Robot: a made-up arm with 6 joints. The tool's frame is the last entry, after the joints.
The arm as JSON. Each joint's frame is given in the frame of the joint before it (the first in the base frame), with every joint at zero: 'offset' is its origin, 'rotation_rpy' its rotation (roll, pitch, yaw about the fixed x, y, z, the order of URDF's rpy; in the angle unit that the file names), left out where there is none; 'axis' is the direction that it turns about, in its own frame. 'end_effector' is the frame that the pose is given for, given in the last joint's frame.
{
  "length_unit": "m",
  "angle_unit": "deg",
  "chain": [
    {
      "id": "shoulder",
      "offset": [
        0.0,
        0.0,
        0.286
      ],
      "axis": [
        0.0,
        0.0,
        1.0
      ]
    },
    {
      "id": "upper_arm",
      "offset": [
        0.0,
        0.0,
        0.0
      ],
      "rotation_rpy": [
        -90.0,
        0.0,
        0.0
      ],
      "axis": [
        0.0,
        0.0,
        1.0
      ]
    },
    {
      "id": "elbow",
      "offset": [
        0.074,
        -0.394,
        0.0
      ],
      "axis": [
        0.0,
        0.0,
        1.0
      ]
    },
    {
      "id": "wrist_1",
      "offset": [
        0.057,
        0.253,
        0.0
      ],
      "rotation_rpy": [
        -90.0,
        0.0,
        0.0
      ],
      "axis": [
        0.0,
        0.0,
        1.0
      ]
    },
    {
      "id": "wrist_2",
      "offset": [
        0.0,
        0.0,
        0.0
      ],
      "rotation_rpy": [
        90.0,
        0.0,
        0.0
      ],
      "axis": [
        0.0,
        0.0,
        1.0
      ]
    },
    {
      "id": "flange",
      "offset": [
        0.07,
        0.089,
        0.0
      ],
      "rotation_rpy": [
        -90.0,
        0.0,
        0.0
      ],
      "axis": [
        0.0,
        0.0,
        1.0
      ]
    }
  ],
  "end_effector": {
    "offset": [
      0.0,
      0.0,
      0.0
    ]
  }
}
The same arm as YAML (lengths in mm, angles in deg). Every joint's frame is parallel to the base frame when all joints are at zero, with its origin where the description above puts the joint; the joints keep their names.
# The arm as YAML. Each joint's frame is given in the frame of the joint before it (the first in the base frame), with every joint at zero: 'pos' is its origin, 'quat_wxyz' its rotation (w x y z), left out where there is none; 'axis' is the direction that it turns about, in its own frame. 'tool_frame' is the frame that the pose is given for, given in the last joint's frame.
length_unit: mm
angle_unit: deg
joints:
  - joint: shoulder
    pos: [0.0, 0.0, 286.0]
    axis: "+z"
  - joint: upper_arm
    pos: [0.0, 0.0, 0.0]
    axis: "+y"
  - joint: elbow
    pos: [74.0, 0.0, 394.0]
    axis: "+y"
  - joint: wrist_1
    pos: [57.0, 0.0, -253.0]
    axis: "-z"
  - joint: wrist_2
    pos: [0.0, 0.0, 0.0]
    axis: "+y"
  - joint: flange
    pos: [70.0, 0.0, -89.0]
    axis: "-z"
tool_frame:
  pos: [0.0, 0.0, 0.0]
  quat_wxyz: [0.0, 1.0, 0.0, 0.0]

